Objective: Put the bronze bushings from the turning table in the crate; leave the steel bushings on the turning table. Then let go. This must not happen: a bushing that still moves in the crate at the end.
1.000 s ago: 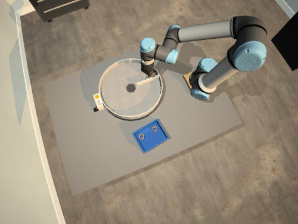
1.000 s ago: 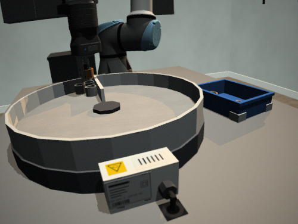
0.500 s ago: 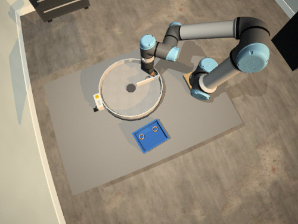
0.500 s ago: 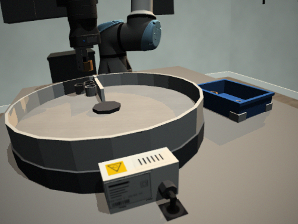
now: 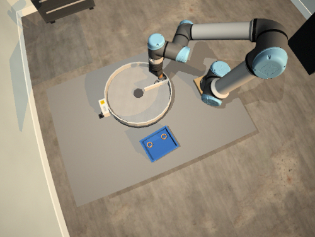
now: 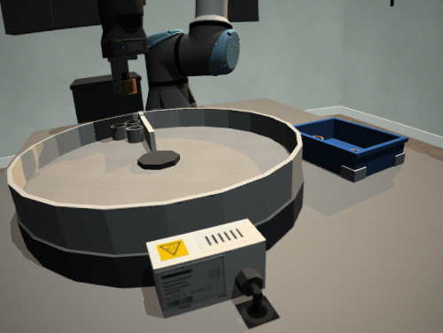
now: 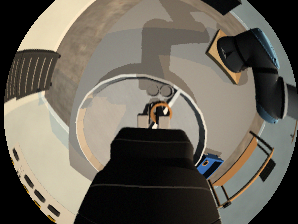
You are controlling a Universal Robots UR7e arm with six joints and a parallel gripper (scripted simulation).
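Right now the blue crate is 180 mm ahead of my hand, 360 mm to the left of it and 140 mm below it. From my hand the other things lie so: round turning table 150 mm ahead, 20 mm to the left, 110 mm below.
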